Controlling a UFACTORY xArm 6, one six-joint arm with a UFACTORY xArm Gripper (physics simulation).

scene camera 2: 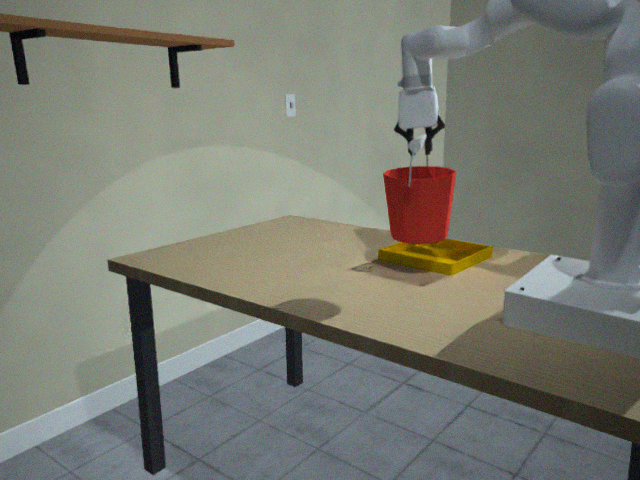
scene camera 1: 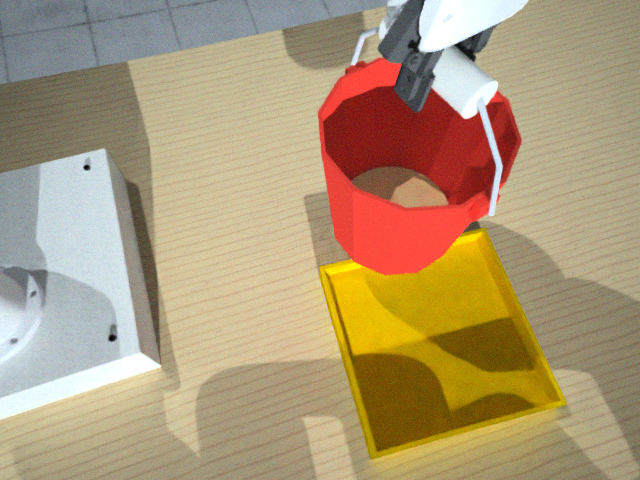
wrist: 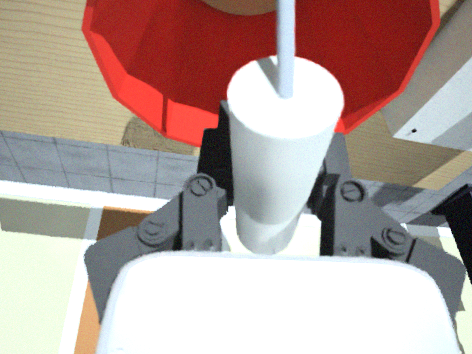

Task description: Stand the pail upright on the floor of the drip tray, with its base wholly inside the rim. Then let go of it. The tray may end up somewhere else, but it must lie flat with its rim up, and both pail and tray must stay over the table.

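Seen in the pictures: gripper, fingertip midpoint: (scene camera 2: 420, 155) (scene camera 1: 425, 91); arm's base at its link origin: (scene camera 2: 612, 279).
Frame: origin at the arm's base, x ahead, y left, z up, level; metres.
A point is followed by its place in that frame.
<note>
The red pail (scene camera 1: 392, 232) {z 0.154, x 0.429, y -0.151 m} (scene camera 2: 419, 206) {z 0.123, x 0.450, y -0.002 m} (wrist: 190, 60) {z 0.117, x 0.528, y -0.013 m} hangs upright by its wire bail. In scene camera 1 its lower part overlaps the far edge of the drip tray; in scene camera 2 its base shows in front of and above the tray's far part. My gripper (scene camera 2: 419, 147) {z 0.248, x 0.483, y -0.077 m} (wrist: 271, 123) {z 0.248, x 0.483, y -0.077 m} is shut on the pail's white handle grip (scene camera 1: 462, 82) {z 0.295, x 0.481, y -0.113 m}. The yellow drip tray (scene camera 1: 356, 384) {z -0.047, x 0.364, y -0.247 m} (scene camera 2: 416, 260) {z -0.056, x 0.497, y -0.105 m} lies flat on the table, rim up. Shadows fall across the tray's floor. The far part of the tray is hidden behind the pail in scene camera 1.
The robot's white base block (scene camera 1: 77, 217) {z 0.000, x 0.120, y 0.088 m} (scene camera 2: 547, 304) {z -0.013, x 0.092, y 0.192 m} stands on the wooden table (scene camera 1: 232, 206) {z -0.079, x 0.312, y 0.069 m} (scene camera 2: 232, 263) {z -0.079, x 0.995, y 0.122 m}, to the left of the tray in scene camera 1. The table's edge runs beyond the pail there. A wall shelf (scene camera 2: 113, 35) is high at the left in scene camera 2.
</note>
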